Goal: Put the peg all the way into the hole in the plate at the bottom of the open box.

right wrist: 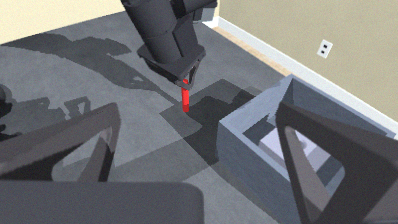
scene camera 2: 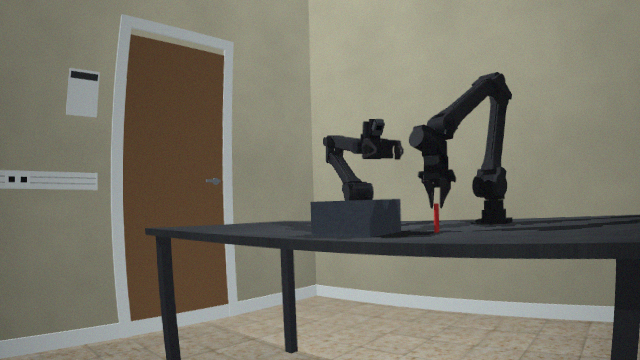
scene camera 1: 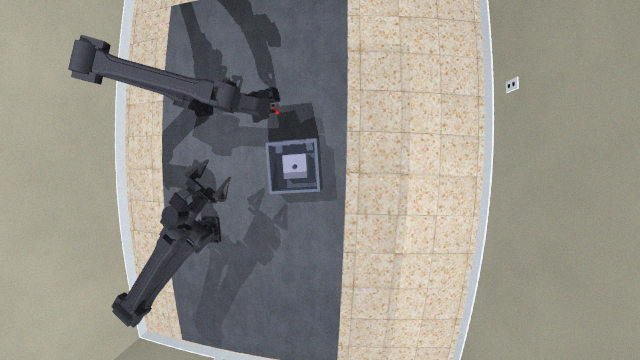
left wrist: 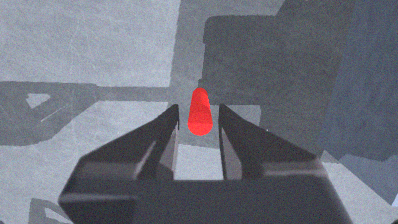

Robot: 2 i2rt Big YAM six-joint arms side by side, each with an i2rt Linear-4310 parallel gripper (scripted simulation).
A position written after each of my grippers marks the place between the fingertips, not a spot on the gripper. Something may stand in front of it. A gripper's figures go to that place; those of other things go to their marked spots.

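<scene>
My left gripper (right wrist: 185,85) is 44 cm from the lens. A pale plate (right wrist: 316,156) is 39 cm from the lens, while my right gripper (right wrist: 198,111) is 13 cm from the lens.
</scene>
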